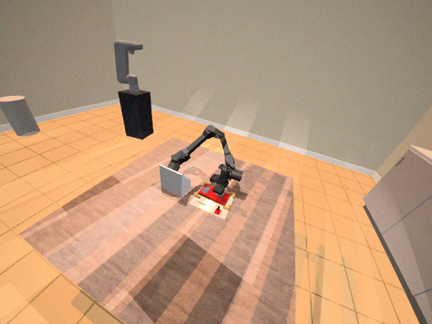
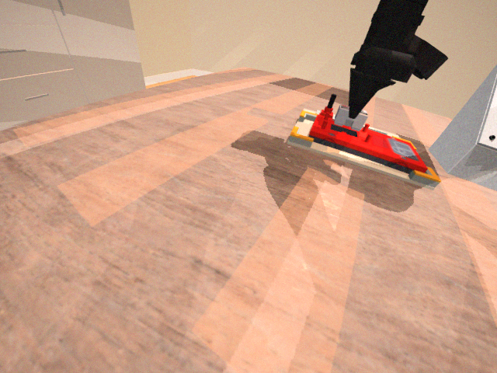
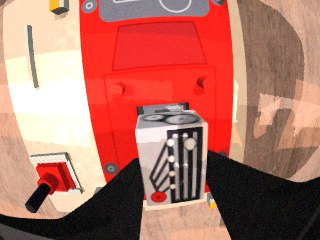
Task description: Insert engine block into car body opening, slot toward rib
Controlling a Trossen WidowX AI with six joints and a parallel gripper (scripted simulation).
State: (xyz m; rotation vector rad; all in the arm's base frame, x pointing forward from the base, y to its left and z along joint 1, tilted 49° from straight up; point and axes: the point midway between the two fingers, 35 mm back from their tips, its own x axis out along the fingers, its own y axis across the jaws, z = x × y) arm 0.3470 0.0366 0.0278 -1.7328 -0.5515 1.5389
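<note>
Now: the engine block 1 cm below my gripper tip.
</note>
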